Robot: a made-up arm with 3 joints.
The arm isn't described. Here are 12 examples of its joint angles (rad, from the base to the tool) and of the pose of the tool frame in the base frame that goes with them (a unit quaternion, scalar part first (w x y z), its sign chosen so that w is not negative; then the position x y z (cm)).
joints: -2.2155 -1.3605 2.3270
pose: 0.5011 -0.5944 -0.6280 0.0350 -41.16 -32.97 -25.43
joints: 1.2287 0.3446 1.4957
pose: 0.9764 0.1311 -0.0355 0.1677 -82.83 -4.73 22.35
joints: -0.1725 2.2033 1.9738
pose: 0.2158 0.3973 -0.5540 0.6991 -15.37 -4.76 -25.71
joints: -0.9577 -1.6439 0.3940
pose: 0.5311 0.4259 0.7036 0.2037 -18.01 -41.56 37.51
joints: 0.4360 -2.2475 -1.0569
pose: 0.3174 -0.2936 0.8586 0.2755 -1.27 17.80 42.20
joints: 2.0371 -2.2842 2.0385
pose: 0.4157 0.0003 -0.4095 -0.8121 -1.33 35.24 7.78
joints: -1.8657 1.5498 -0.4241
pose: 0.5368 0.4716 -0.2890 -0.6371 -49.93 39.07 26.58
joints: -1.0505 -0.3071 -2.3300
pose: 0.7928 -0.5900 -0.0182 0.1519 -79.53 -16.09 21.34
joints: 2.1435 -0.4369 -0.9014
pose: 0.0472 -0.9751 0.1762 -0.1261 -73.51 24.80 -7.30
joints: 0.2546 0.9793 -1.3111
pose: 0.6256 -0.6224 -0.4062 -0.2371 -67.08 -4.01 -17.38
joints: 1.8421 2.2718 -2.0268
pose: 0.1499 0.3938 0.9030 0.0836 -8.35 -31.24 20.26
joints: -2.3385 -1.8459 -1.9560
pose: 0.5925 0.1147 -0.4346 0.6685 -21.86 -35.02 -18.63
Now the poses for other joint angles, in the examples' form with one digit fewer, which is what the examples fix.
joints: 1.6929 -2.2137 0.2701
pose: 0.339 -0.292 0.497 -0.743 2.9 31.4 11.9
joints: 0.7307 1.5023 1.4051
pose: 0.690 0.242 -0.329 0.598 -50.9 -34.8 -10.7
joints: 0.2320 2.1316 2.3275
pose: 0.242 0.419 -0.251 0.838 -16.2 -19.1 -20.8
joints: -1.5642 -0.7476 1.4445
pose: 0.062 0.929 0.365 0.022 -62.1 -43.1 2.8
